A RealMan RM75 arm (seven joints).
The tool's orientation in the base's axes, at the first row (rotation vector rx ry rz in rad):
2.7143, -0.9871, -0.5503
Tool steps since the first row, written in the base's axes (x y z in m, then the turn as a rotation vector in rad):
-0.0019, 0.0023, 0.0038, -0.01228, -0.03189, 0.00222
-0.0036, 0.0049, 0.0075, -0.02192, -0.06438, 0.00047
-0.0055, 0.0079, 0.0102, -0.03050, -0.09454, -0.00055
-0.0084, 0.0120, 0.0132, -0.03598, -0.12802, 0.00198
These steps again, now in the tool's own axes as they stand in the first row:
-0.0039, 0.0005, -0.0028, 0.01146, 0.03189, 0.00493
-0.0078, 0.0007, -0.0057, 0.02628, 0.06149, 0.01242
-0.0118, 0.0003, -0.0075, 0.04012, 0.08894, 0.01868
-0.0174, -0.0002, -0.0093, 0.05735, 0.11821, 0.02064

